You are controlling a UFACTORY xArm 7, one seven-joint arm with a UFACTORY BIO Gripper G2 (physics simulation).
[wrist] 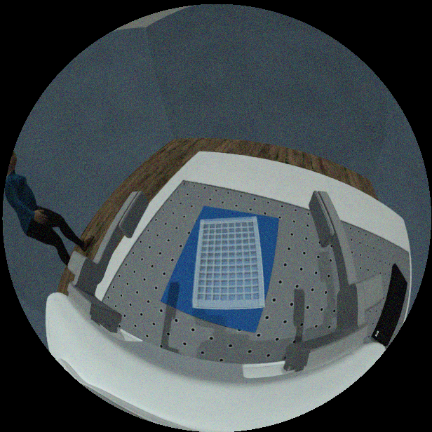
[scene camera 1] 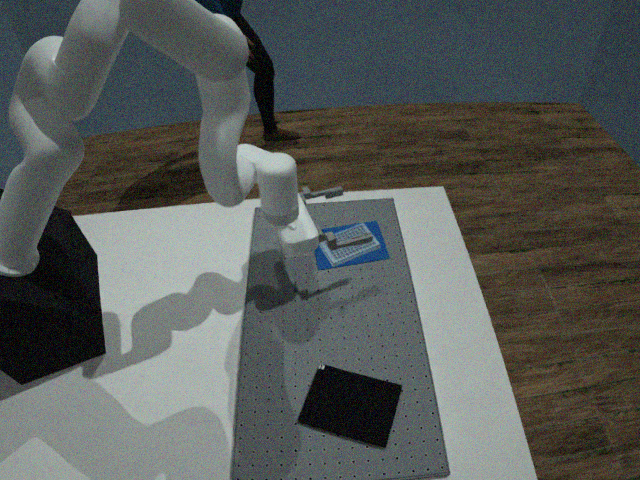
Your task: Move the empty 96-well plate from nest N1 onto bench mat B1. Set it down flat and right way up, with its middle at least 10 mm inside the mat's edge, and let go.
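Places are measured from the arm's base along level axes (x ahead, y left, z up), in millimetres.
Pixels of known places: hand at its tool point: (scene camera 1: 346, 214); arm's base at its link origin: (scene camera 1: 7, 253).
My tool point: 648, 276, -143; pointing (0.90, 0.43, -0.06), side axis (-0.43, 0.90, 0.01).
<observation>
Ahead of a thing's pixels: the offset from my tool point to its top centre, as dx, dy, dz. "*": to the spot under its first point. Level surfaces: height alone.
The clear, pale 96-well plate @[+3, +3, -90] (scene camera 1: 343, 255) (wrist: 229, 265) lies flat on the blue bench mat @[dz -105] (scene camera 1: 381, 253) (wrist: 268, 240), wells facing up and turned slightly relative to the mat. Blue mat shows around it in the wrist view, and its near edge lies inside the mat. My gripper (scene camera 1: 356, 213) (wrist: 228, 216) is wide open and raised above the plate, one finger to each side and apart from it. In the scene view one finger hides part of the plate. A flat black square piece @[* +33, -395, -95] (scene camera 1: 351, 405) (wrist: 391, 307), possibly nest N1, has nothing visible on it.
The grey perforated board @[dz -107] (scene camera 1: 361, 330) (wrist: 305, 250) carries the mat and the black piece. It lies on the white table @[dz -120] (scene camera 1: 460, 330) (wrist: 240, 167). The black robot base stand (scene camera 1: 51, 310) is at the left. A person (scene camera 1: 263, 77) (wrist: 22, 200) stands beyond the table.
</observation>
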